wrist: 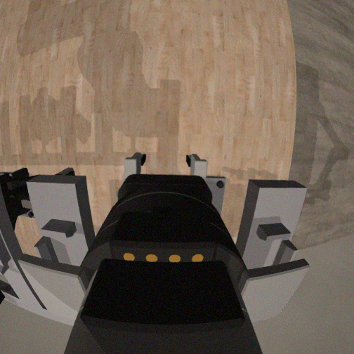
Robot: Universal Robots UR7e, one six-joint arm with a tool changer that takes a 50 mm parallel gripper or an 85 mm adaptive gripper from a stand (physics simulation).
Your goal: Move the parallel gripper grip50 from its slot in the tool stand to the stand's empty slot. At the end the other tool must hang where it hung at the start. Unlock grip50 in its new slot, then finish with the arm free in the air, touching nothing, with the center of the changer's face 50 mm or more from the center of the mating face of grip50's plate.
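Observation:
The parallel gripper grip50 is on the arm, its black body filling the lower middle. Its two short fingers stand apart, open, with no object between them. Light grey wings of its plate reach out on both sides. Two upright grey arms of the tool stand flank the body, one left and one right, each with small dark blocks on its face. The wings overlap the lower ends of these arms; whether they touch or are seated is hidden. The other tool shows partly at the left edge, black and jointed.
A grey base plate with a dark bolt shows behind the gripper's right finger. Another grey stand part is close at the left edge, beside the other tool. The wooden table top ends at the right, with grey floor beyond.

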